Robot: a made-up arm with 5 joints. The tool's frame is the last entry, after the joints. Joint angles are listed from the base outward. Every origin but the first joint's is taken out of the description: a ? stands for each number. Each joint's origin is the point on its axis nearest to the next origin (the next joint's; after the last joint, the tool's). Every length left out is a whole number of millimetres.
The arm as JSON. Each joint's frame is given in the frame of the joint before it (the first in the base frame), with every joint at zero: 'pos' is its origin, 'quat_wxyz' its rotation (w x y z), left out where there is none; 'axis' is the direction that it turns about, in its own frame. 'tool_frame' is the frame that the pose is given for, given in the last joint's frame.
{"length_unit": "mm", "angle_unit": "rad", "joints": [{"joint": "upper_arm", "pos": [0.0, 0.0, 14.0], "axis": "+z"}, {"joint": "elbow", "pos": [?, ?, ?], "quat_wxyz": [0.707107, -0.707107, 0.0, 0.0], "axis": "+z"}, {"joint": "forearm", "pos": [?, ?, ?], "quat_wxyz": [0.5, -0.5, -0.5, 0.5], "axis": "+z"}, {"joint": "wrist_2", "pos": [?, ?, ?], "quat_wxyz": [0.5, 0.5, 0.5, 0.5], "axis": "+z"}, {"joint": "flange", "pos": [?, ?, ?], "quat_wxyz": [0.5, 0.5, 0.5, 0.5], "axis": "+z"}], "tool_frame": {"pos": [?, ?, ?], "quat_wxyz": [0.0, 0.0, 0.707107, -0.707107]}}
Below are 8 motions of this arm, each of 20 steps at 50 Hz.
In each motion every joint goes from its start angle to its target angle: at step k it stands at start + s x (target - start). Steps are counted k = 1, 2, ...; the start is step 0. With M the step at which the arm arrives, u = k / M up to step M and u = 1 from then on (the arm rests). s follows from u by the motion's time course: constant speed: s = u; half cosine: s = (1 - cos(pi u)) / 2; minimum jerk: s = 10 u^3 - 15 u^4 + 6 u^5.
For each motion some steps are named. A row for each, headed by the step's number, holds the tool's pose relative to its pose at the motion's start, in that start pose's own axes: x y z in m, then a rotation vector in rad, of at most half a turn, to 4 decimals.
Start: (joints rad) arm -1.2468 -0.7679 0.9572 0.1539 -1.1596
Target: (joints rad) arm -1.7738 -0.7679 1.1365 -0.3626 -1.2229
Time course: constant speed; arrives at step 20
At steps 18, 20:
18: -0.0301 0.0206 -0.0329 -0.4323 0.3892 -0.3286
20: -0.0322 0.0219 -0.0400 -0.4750 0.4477 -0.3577

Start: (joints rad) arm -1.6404 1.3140 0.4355 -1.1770 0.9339
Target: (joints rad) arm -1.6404 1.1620 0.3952 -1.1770 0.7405
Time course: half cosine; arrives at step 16
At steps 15, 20:
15: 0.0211 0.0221 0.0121 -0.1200 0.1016 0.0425
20: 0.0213 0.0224 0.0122 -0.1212 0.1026 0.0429

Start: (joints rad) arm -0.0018 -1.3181 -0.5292 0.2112 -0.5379
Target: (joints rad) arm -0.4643 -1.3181 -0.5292 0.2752 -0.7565
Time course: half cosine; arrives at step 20
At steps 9, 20:
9: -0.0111 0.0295 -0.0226 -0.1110 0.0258 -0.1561
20: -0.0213 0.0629 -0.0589 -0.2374 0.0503 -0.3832

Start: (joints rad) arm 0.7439 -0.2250 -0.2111 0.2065 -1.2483
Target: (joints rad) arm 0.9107 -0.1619 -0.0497 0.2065 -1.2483
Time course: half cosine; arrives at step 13
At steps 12, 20:
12: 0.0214 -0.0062 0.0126 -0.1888 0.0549 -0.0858
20: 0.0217 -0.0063 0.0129 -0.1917 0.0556 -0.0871

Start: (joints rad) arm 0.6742 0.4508 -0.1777 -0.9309 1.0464
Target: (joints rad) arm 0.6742 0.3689 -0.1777 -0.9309 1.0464
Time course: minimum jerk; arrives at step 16
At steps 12, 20:
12: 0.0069 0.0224 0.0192 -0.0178 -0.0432 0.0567
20: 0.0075 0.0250 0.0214 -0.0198 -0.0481 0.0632

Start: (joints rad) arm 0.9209 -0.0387 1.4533 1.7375 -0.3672
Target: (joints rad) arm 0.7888 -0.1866 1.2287 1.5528 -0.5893
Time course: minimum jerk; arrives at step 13
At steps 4, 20:
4: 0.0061 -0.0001 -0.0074 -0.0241 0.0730 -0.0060
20: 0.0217 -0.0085 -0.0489 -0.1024 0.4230 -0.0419

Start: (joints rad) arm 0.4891 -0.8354 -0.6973 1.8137 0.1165
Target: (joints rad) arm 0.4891 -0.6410 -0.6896 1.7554 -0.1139
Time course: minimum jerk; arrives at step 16
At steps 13, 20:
13: 0.0079 0.0240 -0.0354 -0.1379 0.1813 -0.0620
20: 0.0082 0.0249 -0.0374 -0.1447 0.1907 -0.0660

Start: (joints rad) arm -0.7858 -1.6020 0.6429 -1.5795 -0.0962
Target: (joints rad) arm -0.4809 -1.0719 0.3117 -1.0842 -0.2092
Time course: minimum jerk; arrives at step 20
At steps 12, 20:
12: -0.0602 -0.0784 -0.0090 0.3736 -0.3009 -0.0701
20: -0.0745 -0.1113 -0.0430 0.5887 -0.3903 -0.0727

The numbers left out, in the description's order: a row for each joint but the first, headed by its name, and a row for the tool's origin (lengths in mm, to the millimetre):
elbow: -194.0 -102.0 0.0
forearm: 88.0 -89.0 0.0
wrist_2: -32.0 -94.0 0.0
flange: 92.0 -76.0 0.0
tool: -194.0 -72.0 0.0

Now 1 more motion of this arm.
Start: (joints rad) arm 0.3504 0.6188 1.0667 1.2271 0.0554
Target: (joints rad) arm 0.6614 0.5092 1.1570 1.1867 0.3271
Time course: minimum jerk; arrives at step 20
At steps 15, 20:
15: -0.0357 -0.0123 0.0728 0.1643 -0.5490 0.0255
20: -0.0423 -0.0151 0.0785 0.1847 -0.6114 0.0250

